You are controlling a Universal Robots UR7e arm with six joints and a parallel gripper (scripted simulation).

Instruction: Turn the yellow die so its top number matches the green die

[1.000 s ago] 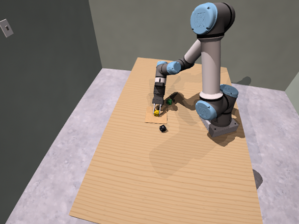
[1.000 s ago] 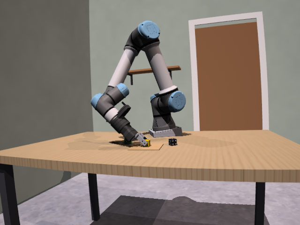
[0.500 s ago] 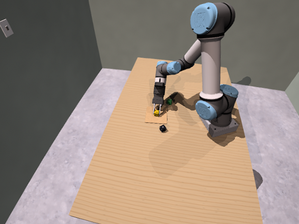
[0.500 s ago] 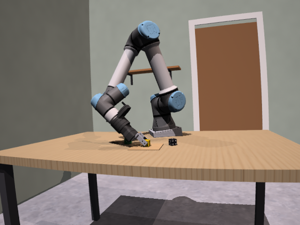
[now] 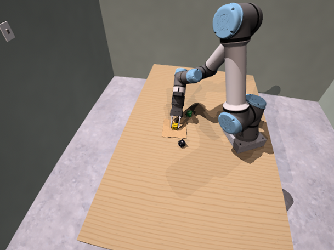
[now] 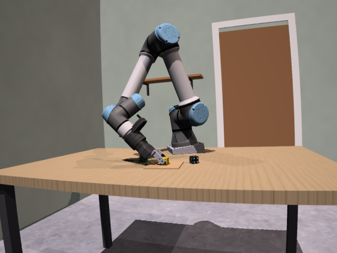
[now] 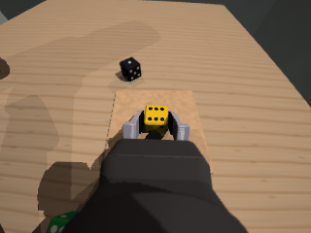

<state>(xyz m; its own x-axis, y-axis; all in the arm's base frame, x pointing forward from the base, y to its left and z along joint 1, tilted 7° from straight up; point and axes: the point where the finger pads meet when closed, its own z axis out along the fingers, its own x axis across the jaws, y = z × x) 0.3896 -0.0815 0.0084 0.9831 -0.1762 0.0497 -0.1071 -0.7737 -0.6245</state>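
Now: the yellow die 1 cm to the left of my hand and 1 cm below it. From my hand the other things lie so: tan mat: 1 cm to the left, 3 cm below; green die: 10 cm behind, 10 cm to the right, 1 cm below; black die: 3 cm behind, 13 cm to the left, 1 cm below.
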